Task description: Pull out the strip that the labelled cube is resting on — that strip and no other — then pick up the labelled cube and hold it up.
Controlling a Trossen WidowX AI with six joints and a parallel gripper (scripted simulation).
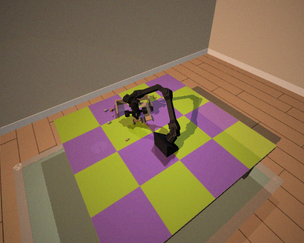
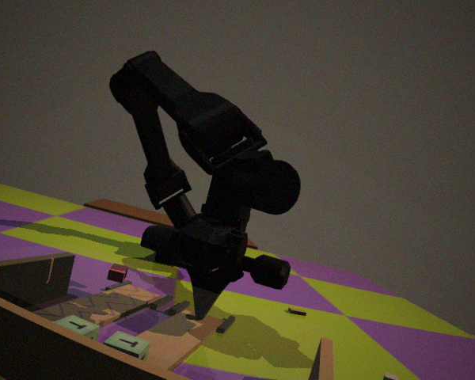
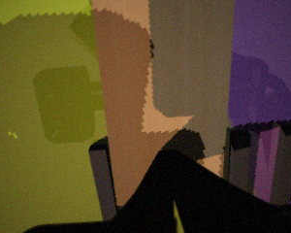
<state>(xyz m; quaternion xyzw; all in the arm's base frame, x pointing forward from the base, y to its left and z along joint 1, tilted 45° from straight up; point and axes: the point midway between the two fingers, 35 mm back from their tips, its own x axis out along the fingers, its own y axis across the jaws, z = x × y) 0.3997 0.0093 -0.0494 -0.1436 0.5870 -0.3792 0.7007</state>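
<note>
The tan strip is 90 mm ahead of my gripper tip and 30 mm to the right of it. Round my gripper tip: small red cube 110 mm ahead, 100 mm to the right, 60 mm above.
</note>
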